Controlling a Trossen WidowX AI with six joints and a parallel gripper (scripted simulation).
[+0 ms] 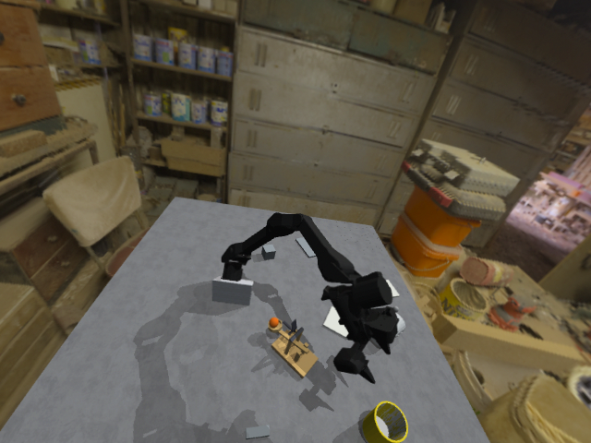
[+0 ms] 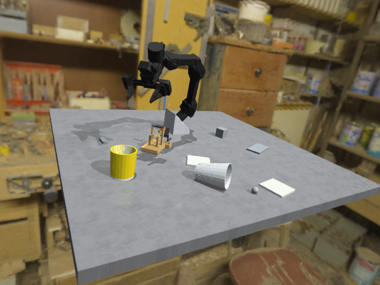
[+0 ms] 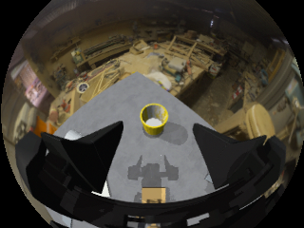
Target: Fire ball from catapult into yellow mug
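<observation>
Now: gripper tip 250 mm past the small orange ball, 200 mm to the right of it and 190 mm above it. From my gripper tip the other things lie so: small grey block (250 mm below, 250 mm behind, 90 mm to the right); yellow mug (230 mm below, 80 mm ahead, 60 mm to the right); wooden catapult (200 mm below, 190 mm behind, 170 mm to the left).
</observation>
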